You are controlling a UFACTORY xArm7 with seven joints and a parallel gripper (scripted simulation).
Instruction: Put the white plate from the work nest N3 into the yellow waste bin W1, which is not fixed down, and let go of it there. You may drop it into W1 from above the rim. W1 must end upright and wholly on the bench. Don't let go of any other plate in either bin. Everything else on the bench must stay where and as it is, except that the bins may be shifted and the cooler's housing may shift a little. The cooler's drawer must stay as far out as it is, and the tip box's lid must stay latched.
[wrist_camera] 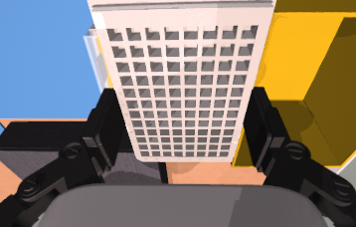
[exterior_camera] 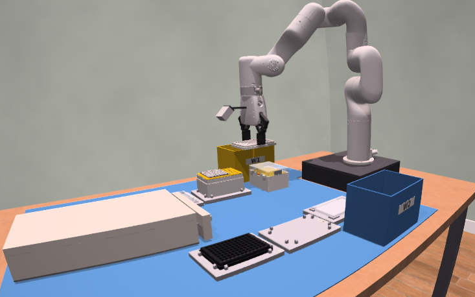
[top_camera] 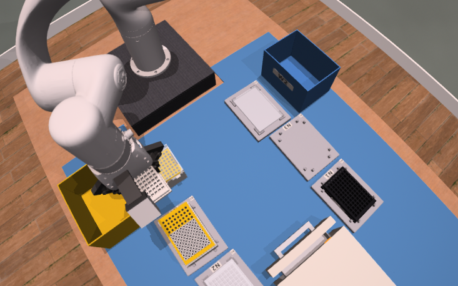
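The yellow bin W1 lies 20 mm behind my hand, 130 mm to the right of it and 120 mm below it. The rest, counted from my hand: flat white lid (100 mm behind, 360 mm to the left, 140 mm below); then white plate (10 mm below); then yellow tip rack (130 mm ahead, 30 mm to the left, 110 mm below).
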